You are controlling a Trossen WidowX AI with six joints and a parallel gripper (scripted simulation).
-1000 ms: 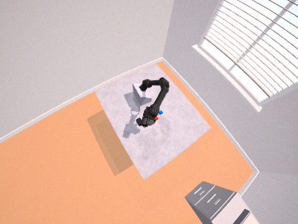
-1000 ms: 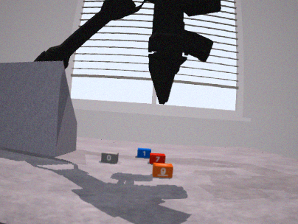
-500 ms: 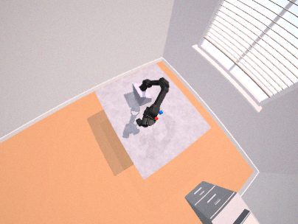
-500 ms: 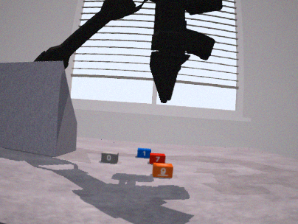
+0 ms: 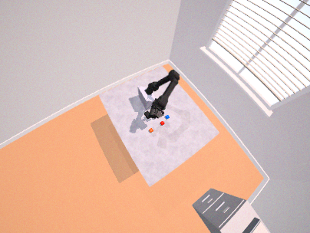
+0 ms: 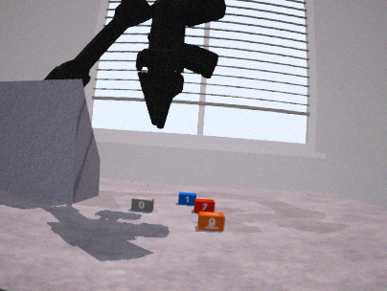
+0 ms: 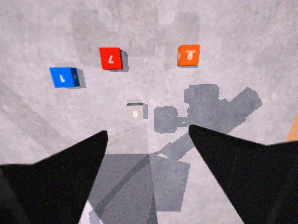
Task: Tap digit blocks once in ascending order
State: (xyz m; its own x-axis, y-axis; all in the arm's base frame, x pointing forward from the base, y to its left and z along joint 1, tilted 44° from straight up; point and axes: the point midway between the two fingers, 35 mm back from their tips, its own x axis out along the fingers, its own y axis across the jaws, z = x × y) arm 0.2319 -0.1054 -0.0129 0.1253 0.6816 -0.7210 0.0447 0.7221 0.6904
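My gripper tip is 2 cm past the grey block, 2 cm to the right of it and 12 cm above it. The rest, counted from my gripper tip: orange block 8 cm ahead, 9 cm to the right, 12 cm below; then red block 8 cm ahead, 5 cm to the left, 12 cm below; then blue block 6 cm ahead, 13 cm to the left, 12 cm below.
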